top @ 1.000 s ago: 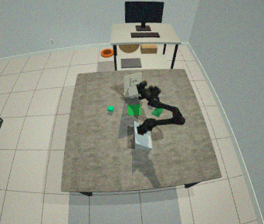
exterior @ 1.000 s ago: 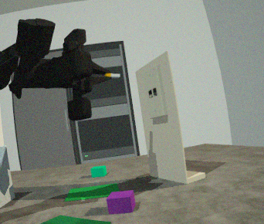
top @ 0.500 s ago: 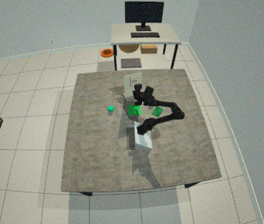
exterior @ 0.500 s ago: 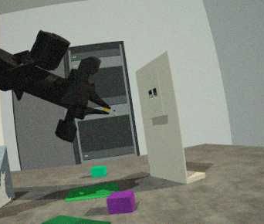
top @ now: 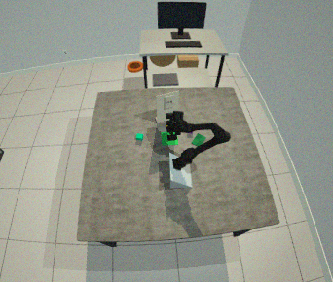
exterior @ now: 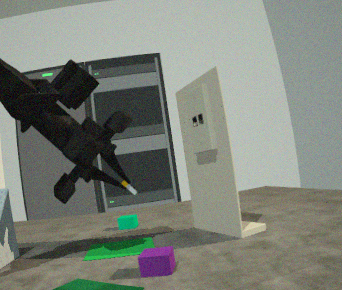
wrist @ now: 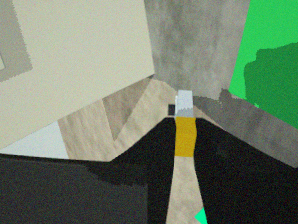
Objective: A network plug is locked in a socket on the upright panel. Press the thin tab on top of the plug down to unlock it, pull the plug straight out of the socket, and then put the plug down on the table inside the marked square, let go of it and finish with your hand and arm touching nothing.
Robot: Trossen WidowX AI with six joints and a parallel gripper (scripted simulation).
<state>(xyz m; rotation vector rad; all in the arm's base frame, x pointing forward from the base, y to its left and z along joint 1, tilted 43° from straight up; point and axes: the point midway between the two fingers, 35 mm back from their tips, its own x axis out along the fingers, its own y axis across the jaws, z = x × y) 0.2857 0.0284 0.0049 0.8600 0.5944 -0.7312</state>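
Right now the green square is 110 mm below my gripper tip, 30 mm behind it and 10 mm to the right of it. From my gripper tip the other things lie so: cream panel 150 mm ahead, 20 mm to the right, 20 mm above; purple cube 180 mm to the right, 100 mm below, 20 mm ahead; plug 10 mm ahead.
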